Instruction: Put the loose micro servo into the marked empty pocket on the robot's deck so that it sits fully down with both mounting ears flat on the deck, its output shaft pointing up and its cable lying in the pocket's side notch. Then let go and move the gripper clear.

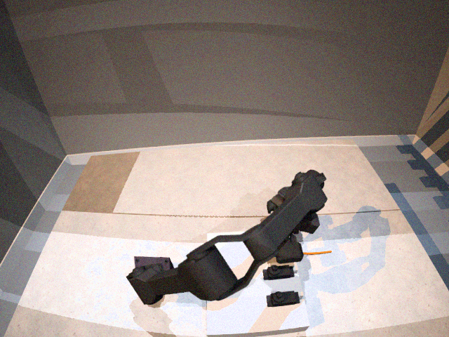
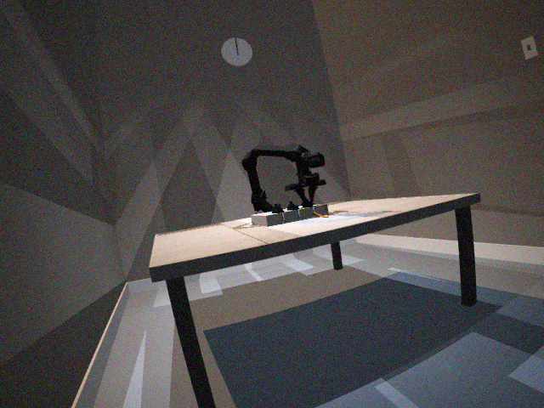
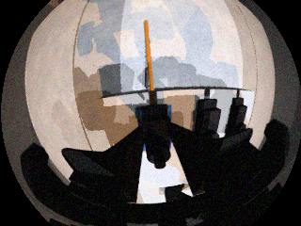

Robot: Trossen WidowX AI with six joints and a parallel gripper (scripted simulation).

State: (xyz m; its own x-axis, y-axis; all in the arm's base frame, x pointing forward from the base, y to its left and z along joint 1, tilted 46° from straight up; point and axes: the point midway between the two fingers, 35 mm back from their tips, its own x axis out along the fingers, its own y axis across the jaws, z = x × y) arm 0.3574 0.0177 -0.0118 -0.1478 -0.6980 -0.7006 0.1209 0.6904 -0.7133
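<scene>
The robot deck is 13 cm behind my gripper tip, 6 cm to the right of it and 4 cm below it.
</scene>
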